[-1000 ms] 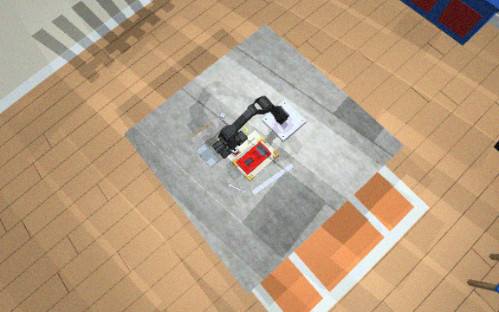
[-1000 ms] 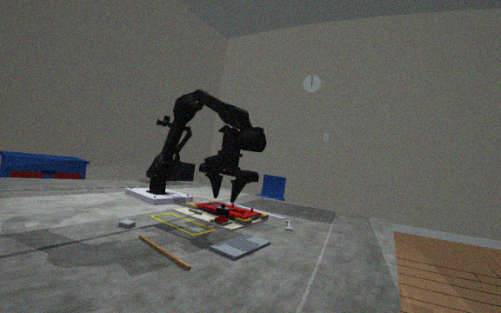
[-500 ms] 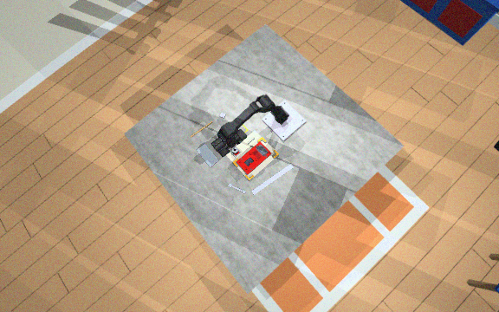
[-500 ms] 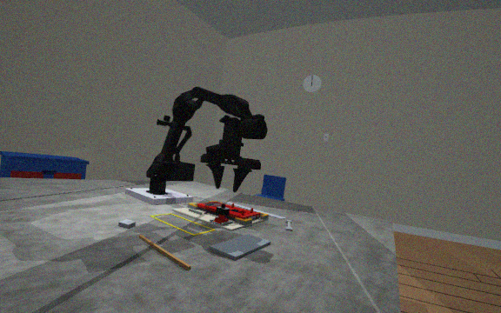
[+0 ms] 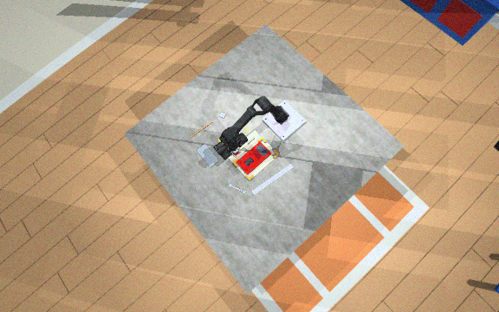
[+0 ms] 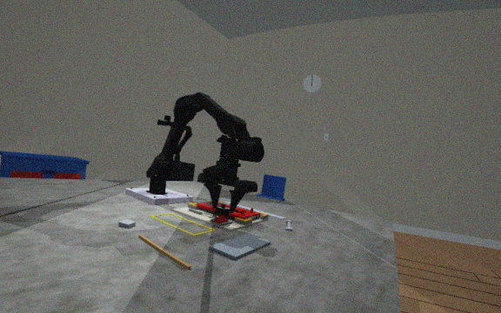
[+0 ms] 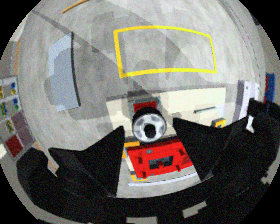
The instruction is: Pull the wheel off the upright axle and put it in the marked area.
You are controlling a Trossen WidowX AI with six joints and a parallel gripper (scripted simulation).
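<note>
Right now the wheel is right at my gripper tip. From my gripper tip the other things lie so: axle (1 cm below); then wooden stick (6 cm ahead, 28 cm to the right, 4 cm below); then small grey cube (11 cm behind, 25 cm to the right, 4 cm below).
</note>
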